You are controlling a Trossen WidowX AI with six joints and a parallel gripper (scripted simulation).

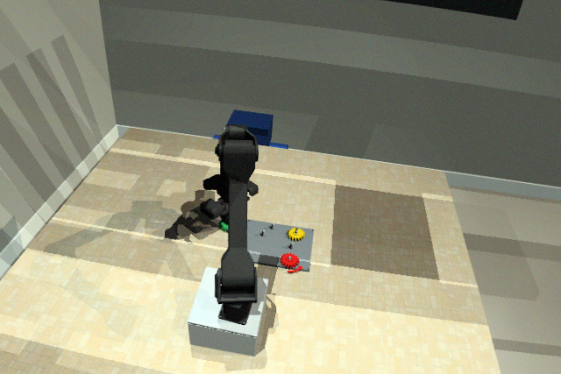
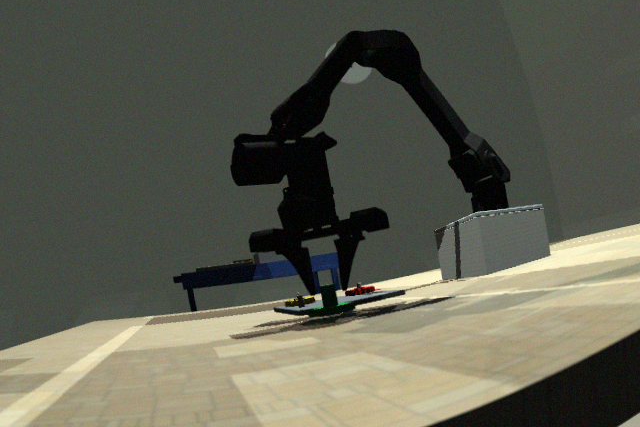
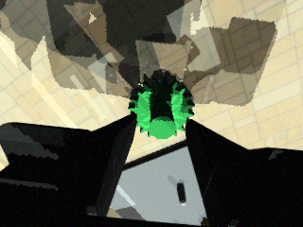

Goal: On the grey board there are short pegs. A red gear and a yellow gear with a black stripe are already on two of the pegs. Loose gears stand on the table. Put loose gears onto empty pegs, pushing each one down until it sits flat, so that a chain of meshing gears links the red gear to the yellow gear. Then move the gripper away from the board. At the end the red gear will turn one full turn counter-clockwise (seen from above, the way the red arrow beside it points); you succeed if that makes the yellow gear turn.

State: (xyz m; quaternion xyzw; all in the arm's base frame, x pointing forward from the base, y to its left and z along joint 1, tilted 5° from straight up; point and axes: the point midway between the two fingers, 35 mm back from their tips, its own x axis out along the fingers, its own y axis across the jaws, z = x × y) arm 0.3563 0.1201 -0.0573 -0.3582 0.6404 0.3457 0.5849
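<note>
Right now the grey board is 16 cm to the right of my gripper tip, 4 cm behind it and 2 cm below it. Also, from my gripper tip: yellow gear: 21 cm to the right, 1 cm below, 1 cm ahead; red gear: 21 cm to the right, 10 cm behind, 1 cm below; green gear: 1 cm below.
</note>
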